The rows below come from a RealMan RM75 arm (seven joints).
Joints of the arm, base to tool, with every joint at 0 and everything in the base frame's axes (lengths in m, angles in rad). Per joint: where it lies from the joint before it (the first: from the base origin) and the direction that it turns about. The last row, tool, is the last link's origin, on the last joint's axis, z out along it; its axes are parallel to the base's.
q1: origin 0.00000 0.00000 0.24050 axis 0 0 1
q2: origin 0.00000 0.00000 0.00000 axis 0 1 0
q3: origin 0.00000 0.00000 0.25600 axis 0 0 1
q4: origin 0.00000 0.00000 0.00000 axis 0 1 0
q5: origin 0.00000 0.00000 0.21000 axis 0 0 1
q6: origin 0.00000 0.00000 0.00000 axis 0 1 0
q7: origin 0.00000 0.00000 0.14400 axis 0 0 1
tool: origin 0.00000 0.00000 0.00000
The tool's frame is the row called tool.
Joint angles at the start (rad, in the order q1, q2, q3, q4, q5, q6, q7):
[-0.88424 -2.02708 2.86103 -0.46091 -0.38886 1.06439 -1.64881]
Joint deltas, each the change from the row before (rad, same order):
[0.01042 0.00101 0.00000 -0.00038 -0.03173 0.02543 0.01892]
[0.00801 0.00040 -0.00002 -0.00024 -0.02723 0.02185 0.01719]
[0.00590 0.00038 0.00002 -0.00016 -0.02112 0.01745 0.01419]
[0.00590 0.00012 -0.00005 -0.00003 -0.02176 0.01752 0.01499]
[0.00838 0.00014 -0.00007 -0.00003 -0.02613 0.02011 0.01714]
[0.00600 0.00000 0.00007 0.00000 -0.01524 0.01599 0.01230]
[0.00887 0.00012 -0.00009 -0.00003 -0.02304 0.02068 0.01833]
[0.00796 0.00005 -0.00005 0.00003 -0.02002 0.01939 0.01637]
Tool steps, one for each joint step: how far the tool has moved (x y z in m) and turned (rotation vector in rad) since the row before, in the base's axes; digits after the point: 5 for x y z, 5 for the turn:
[0.00065 -0.00201 0.00173 0.01096 -0.02217 -0.01796]
[0.00104 -0.00153 0.00141 0.01003 -0.01824 -0.01744]
[0.00099 -0.00112 0.00121 0.00825 -0.01344 -0.01500]
[0.00109 -0.00113 0.00120 0.00912 -0.01335 -0.01577]
[0.00064 -0.00170 0.00162 0.01212 -0.01574 -0.01663]
[0.00046 -0.00159 0.00080 0.00569 -0.00957 -0.01324]
[0.00031 -0.00213 0.00153 0.01114 -0.01248 -0.01765]
[0.00036 -0.00203 0.00134 0.00974 -0.01099 -0.01654]

